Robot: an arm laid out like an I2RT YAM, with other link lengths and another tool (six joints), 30 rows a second.
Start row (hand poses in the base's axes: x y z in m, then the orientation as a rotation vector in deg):
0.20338, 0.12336, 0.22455, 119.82, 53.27, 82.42
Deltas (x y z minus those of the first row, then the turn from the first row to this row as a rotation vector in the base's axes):
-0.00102, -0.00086, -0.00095, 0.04, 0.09, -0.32
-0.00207, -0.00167, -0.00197, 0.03, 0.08, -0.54
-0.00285, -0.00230, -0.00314, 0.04, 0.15, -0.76
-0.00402, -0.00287, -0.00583, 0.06, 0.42, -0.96
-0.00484, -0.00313, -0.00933, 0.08, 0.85, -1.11
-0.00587, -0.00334, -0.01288, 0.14, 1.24, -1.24
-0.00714, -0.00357, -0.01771, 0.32, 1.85, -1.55
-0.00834, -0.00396, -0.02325, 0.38, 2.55, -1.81
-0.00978, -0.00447, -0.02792, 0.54, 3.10, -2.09
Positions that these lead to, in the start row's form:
0.20236, 0.12250, 0.22360, 119.99, 52.91, 82.21
0.20131, 0.12169, 0.22258, 120.01, 52.65, 82.10
0.20053, 0.12106, 0.22141, 120.12, 52.41, 81.93
0.19936, 0.12049, 0.21872, 120.41, 52.27, 81.60
0.19854, 0.12023, 0.21522, 120.83, 52.25, 81.14
0.19751, 0.12002, 0.21167, 121.25, 52.21, 80.76
0.19624, 0.11979, 0.20684, 121.98, 51.98, 80.17
0.19504, 0.11940, 0.20130, 122.68, 51.90, 79.43
0.19360, 0.11889, 0.19663, 123.33, 51.69, 78.89

